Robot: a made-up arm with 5 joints.
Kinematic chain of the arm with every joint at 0, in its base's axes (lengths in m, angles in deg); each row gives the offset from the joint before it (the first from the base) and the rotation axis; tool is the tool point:
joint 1: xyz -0.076 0 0.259 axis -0.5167 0.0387 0.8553
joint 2: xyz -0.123 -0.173 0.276 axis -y
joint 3: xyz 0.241 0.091 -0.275 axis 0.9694 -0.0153 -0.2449
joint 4: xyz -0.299 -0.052 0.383 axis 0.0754 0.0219 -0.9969
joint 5: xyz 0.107 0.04 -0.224 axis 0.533 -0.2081 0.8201
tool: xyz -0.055 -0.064 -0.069
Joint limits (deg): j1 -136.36..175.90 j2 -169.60..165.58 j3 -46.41..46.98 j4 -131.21..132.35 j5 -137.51..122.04
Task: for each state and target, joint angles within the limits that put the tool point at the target. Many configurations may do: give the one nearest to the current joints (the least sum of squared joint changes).
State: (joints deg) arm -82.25 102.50 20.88 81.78 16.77
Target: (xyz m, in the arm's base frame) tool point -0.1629 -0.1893 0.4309
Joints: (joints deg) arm -46.03 95.71 -16.50 87.59 -27.70
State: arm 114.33 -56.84 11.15 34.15 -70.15
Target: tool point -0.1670 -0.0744 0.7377
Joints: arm 92.28 -92.05 42.47 31.98 -38.78
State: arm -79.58 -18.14 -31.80 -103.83 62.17
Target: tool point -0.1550 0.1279 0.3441
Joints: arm -101.08 -0.96 -15.66 -91.04 57.09
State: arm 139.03 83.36 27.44 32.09 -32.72
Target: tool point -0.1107 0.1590 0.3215
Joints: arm 163.39 48.71 46.98 39.58 -37.38
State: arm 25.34 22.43 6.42 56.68 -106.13
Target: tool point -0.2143 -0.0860 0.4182
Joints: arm 8.42 -7.28 4.25 42.94 -91.68
